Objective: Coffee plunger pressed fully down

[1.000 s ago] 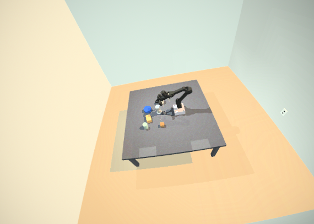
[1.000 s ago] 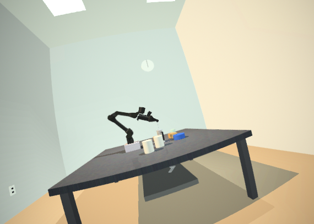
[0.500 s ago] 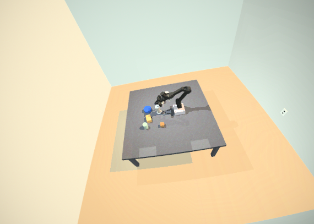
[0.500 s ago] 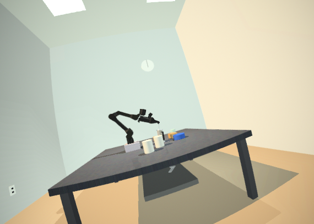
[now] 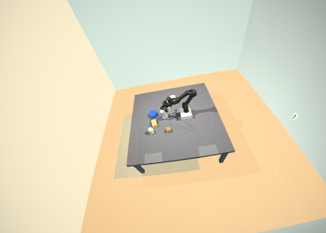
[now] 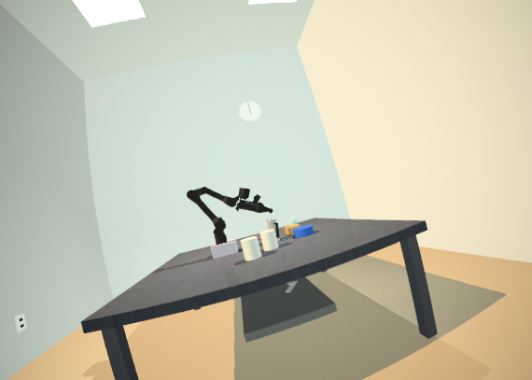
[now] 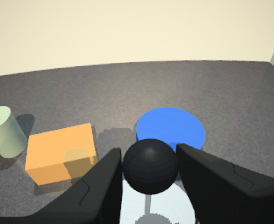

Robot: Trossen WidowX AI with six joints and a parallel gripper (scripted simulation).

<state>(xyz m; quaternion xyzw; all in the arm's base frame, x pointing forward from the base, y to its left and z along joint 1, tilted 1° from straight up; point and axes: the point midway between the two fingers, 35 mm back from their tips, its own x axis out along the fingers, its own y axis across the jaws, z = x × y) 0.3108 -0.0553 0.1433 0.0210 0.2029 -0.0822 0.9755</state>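
My gripper tip is 2 cm past the coffee press, 1 cm to the left of it and 10 cm above it. The rest, counted from my gripper tip: blue disc (13 cm ahead, 9 cm to the right, 17 cm below); then pale green cylinder (20 cm ahead, 22 cm to the left, 15 cm below).
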